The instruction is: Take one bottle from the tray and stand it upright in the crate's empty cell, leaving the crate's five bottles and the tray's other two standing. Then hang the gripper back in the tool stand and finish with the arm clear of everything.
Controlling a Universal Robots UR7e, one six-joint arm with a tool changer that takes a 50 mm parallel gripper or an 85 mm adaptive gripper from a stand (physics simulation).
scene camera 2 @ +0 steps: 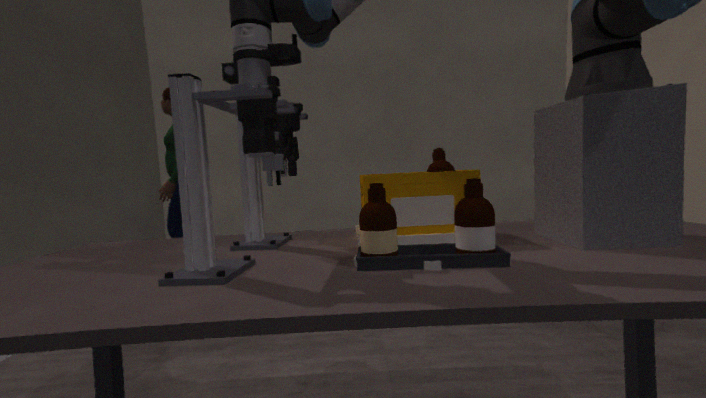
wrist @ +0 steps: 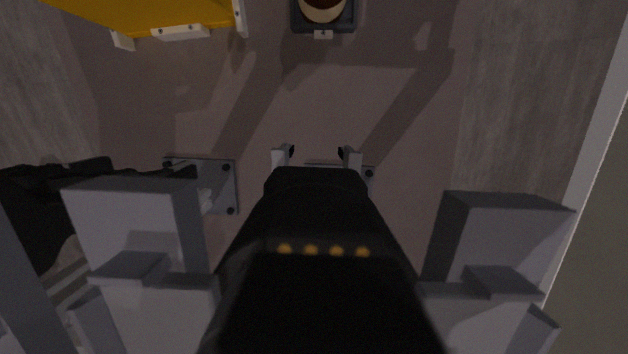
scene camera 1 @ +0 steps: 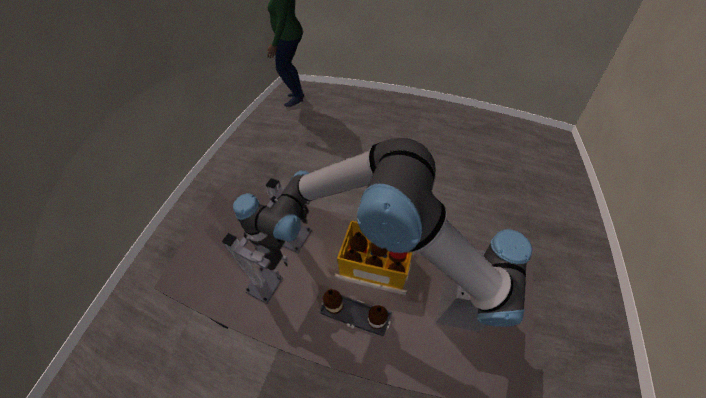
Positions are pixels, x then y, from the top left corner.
A white-label bottle (scene camera 2: pixel 474 215) is 71 cm from the lens. A black adaptive gripper (scene camera 2: pixel 286 124): 90 cm from the lens. A cream-label bottle (scene camera 2: pixel 378 225) is 69 cm from the lens. The marked spots on the white-label bottle and the black adaptive gripper are 48 cm apart.
